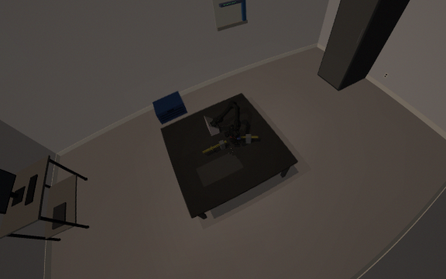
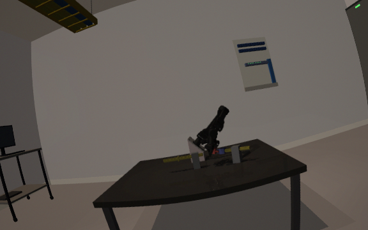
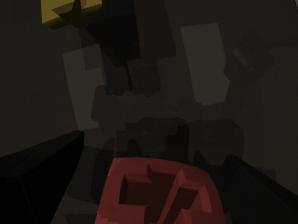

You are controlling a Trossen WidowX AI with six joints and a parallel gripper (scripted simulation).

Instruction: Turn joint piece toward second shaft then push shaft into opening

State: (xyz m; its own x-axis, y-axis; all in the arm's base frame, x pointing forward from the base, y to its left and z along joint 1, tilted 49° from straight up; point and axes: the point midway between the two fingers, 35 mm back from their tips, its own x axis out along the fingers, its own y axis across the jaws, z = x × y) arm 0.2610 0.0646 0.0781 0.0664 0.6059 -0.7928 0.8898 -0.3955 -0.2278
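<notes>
Right now my gripper tip is 3 cm below the red square joint piece, 2 cm to the right of it and 1 cm short of it.
</notes>
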